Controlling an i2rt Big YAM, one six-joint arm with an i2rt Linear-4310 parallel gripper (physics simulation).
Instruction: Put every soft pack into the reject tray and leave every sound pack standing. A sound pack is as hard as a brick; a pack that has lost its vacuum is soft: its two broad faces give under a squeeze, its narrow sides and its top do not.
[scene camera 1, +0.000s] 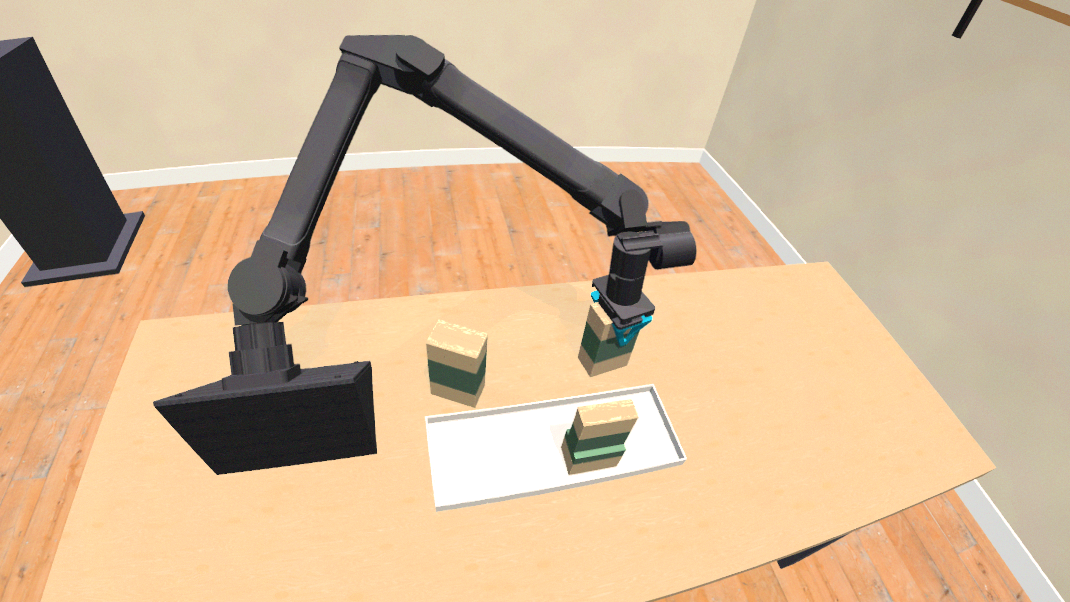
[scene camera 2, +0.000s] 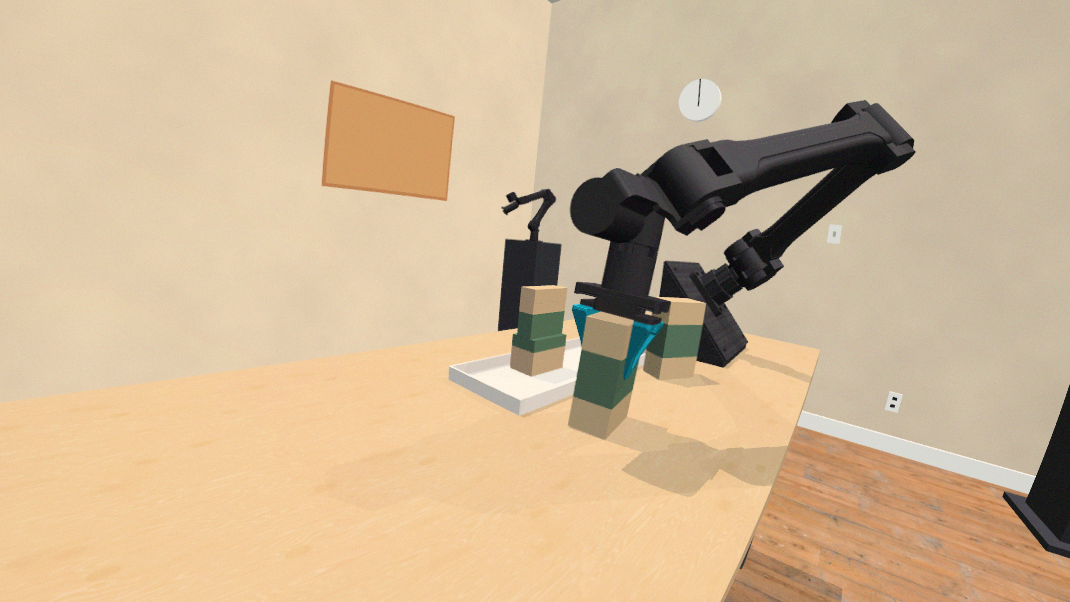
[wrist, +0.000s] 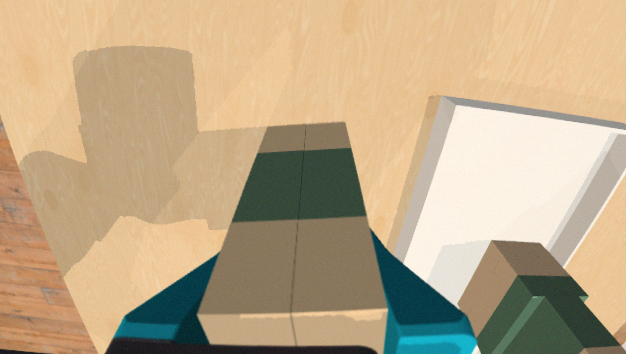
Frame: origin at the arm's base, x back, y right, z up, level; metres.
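Where they show: gripper, between the fingertips: (scene camera 1: 615, 334) (scene camera 2: 605, 371) (wrist: 307, 232); arm's base, origin of its link: (scene camera 1: 265, 381) (scene camera 2: 706, 294).
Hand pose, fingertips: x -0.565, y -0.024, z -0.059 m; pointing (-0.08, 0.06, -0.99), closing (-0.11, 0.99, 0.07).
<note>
Things, the pixels of their top centre, and the offset from my fingertips. Level surfaces: height alone.
- right-hand pack, centre of its top: (scene camera 2: 616, 315) (scene camera 1: 619, 309) dx +0.011, dy +0.001, dz +0.069 m
- green pack, centre of its top: (scene camera 1: 457, 338) (scene camera 2: 680, 299) dx +0.283, dy +0.006, dz +0.068 m
- third pack, centre of its top: (scene camera 1: 608, 412) (scene camera 2: 544, 287) dx +0.107, dy +0.180, dz +0.071 m
- white reject tray, centre of its top: (wrist: 457, 324) (scene camera 1: 557, 440) (scene camera 2: 568, 357) dx +0.152, dy +0.147, dz -0.051 m
- table, height of its surface: dz -0.073 m
My gripper (scene camera 1: 612, 321) (scene camera 2: 606, 355) (wrist: 307, 232) is shut on the right-hand pack (scene camera 1: 604, 357) (scene camera 2: 600, 383) (wrist: 300, 185), its teal fingers against the two broad faces near the top. That pack is tan with a green band and stands upright on the table; I see no clear dent at the fingers. Another tan and green pack (scene camera 1: 454, 376) (scene camera 2: 679, 340) stands on the table, nearer the arm's base. A third pack (scene camera 1: 600, 443) (scene camera 2: 541, 326) (wrist: 520, 320) stands in the white reject tray (scene camera 1: 493, 456) (scene camera 2: 486, 389) (wrist: 500, 165); a green ledge sticks out on its lower half.
The arm's black base block (scene camera 1: 291, 423) (scene camera 2: 722, 340) stands at the left end of the table (scene camera 1: 785, 389) in scene camera 1. The tray lies close beside the held pack. A dark pedestal (scene camera 1: 59, 164) (scene camera 2: 516, 280) stands away from the table.
</note>
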